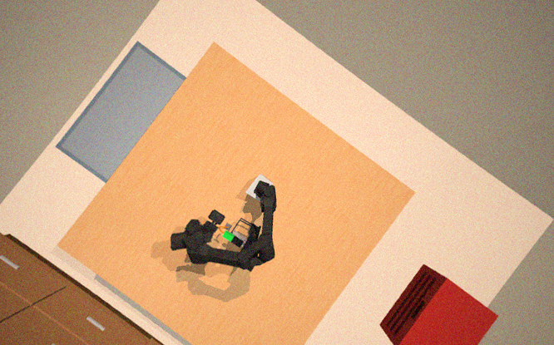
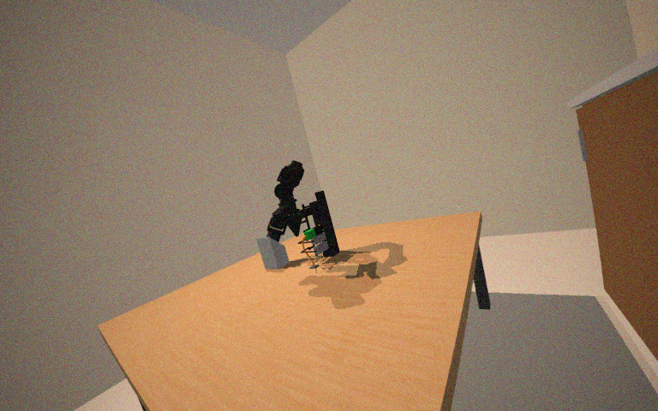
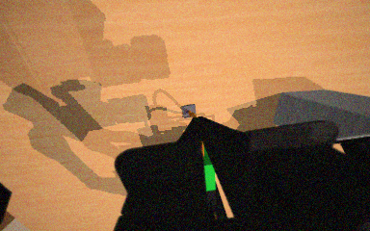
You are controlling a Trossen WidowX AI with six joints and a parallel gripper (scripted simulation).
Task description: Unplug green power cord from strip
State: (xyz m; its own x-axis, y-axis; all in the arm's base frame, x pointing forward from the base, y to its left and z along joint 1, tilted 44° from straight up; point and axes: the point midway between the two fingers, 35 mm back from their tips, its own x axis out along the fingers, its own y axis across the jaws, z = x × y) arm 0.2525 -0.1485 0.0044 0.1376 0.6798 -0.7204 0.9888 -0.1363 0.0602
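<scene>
Right now the green plug is 100 mm to the left of my gripper tip and 10 mm below it.
</scene>
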